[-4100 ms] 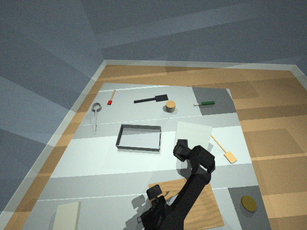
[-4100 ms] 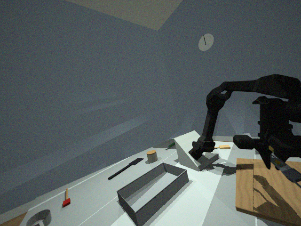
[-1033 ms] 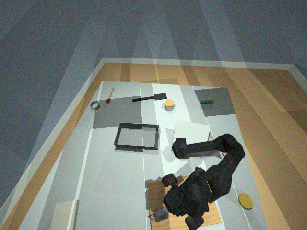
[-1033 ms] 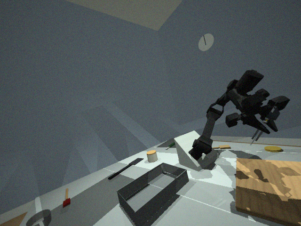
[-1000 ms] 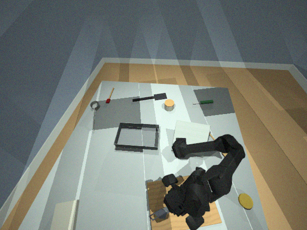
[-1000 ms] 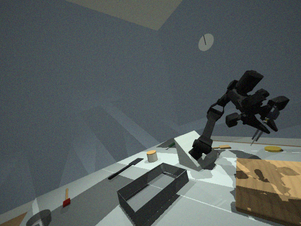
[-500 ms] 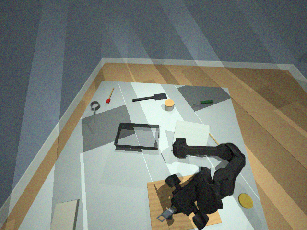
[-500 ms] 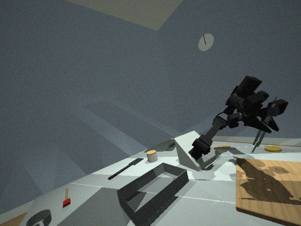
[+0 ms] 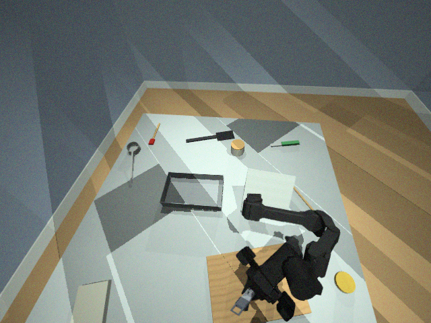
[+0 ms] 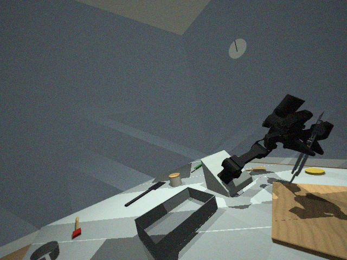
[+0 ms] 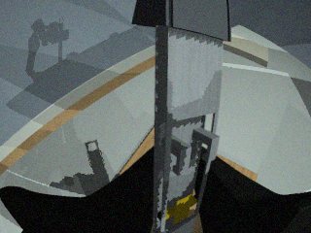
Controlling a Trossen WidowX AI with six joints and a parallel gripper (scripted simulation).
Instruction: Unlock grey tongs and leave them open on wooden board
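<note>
The yellow lock piece is 20 mm behind my gripper tip, 20 mm to the right of it and 10 mm above it. Also, from my gripper tip: yellow disc 410 mm behind, 80 mm to the right, 210 mm below; then wooden board 60 mm behind, 40 mm to the right, 210 mm below; then roasting tin 260 mm ahead, 400 mm to the right, 190 mm below.
</note>
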